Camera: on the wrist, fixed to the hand. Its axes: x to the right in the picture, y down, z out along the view.
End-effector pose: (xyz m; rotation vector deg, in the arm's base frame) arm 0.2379 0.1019 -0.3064 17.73 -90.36 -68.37
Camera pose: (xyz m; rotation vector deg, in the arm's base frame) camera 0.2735 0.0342 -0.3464 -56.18 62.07 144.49
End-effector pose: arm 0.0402 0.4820 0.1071 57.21 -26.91 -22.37
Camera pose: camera 0.0823 0.5003 0.0339 37.46 4.79 -119.10
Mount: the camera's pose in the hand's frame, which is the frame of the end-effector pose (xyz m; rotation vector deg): 0.0113 -0.0504 -0.0692 -24.62 -28.35 -90.07
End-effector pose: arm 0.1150 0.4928 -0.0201 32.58 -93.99 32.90
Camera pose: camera 0.1980 0.4995 0.0028 83.58 -67.19 -63.10
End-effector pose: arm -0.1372 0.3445 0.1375 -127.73 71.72 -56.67
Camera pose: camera -0.1557 0.3611 0.2202 154.95 38.29 18.23
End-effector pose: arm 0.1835 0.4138 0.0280 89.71 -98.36 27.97
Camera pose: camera 0.2509 0.4465 0.0709 124.62 -20.06 -58.70
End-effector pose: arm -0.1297 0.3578 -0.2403 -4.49 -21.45 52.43
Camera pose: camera -0.0611 0.3422 -0.2904 3.51 -50.91 -42.11
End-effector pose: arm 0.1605 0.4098 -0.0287 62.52 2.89 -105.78
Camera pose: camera 0.1669 0.4609 -0.0980 -4.03 -60.74 154.57
